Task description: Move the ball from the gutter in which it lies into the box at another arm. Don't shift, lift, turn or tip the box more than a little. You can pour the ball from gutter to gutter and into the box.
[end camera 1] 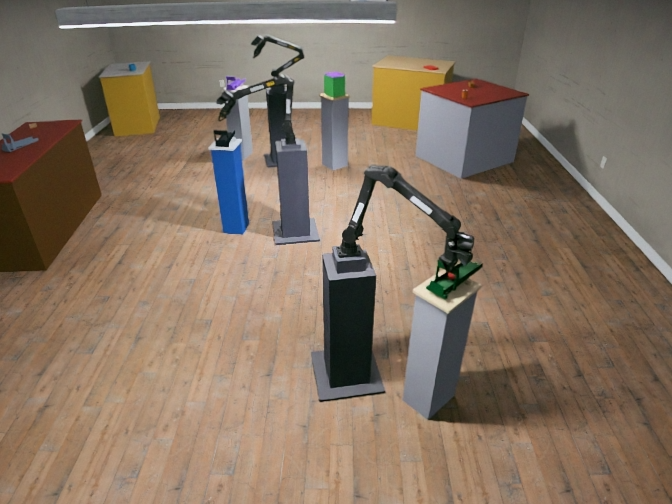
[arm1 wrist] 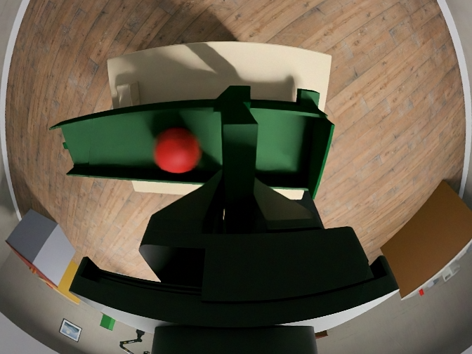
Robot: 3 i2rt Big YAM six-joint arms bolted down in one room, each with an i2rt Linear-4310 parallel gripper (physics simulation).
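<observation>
In the arm1 wrist view, my gripper (arm1 wrist: pixel 239 181) is shut on the upright handle of the green gutter (arm1 wrist: pixel 285 142) (end camera 1: pixel 439 287). The red ball (arm1 wrist: pixel 177 150) (end camera 1: pixel 451 276) lies inside the gutter, left of the handle, away from the closed right end; its edges look blurred. In the end camera the gutter is at or just over a cream-topped pedestal, under the front right arm's gripper (end camera 1: pixel 448 262). A green box with purple at its top (end camera 1: pixel 334 85) stands on a far pedestal. A black gutter (end camera 1: pixel 223 138) and a purple gutter (end camera 1: pixel 235 83) stand on two other pedestals.
The cream pedestal top (arm1 wrist: pixel 225 60) (end camera 1: pixel 455 298) lies under the green gutter. Two more arms stand farther back, their grippers too small to read. A blue pedestal (end camera 1: pixel 229 187) bears the black gutter. A red-topped brown block (end camera 1: pixel 59 200) stands left, a red-topped grey block (end camera 1: pixel 466 135) right.
</observation>
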